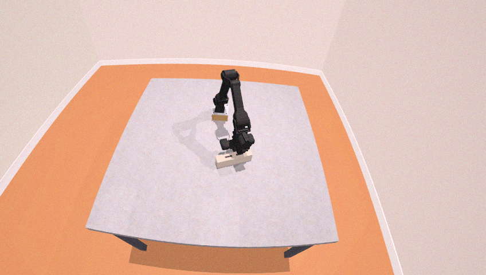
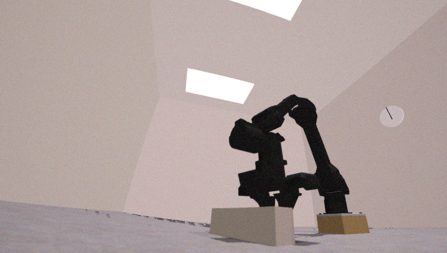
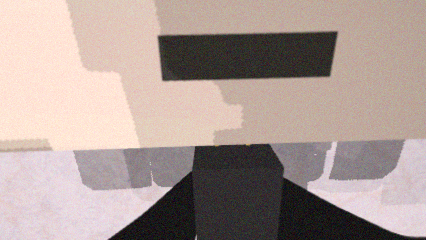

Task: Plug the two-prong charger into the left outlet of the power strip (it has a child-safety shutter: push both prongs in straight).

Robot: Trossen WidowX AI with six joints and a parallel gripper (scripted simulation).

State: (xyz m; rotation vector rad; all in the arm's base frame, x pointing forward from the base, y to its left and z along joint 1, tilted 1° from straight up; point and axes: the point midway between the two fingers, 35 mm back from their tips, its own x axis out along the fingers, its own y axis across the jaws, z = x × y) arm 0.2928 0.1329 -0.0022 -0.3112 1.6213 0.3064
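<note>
The black two-prong charger is 2 cm ahead of my gripper tip, 1 cm to the left of it and 1 cm above it.
</note>
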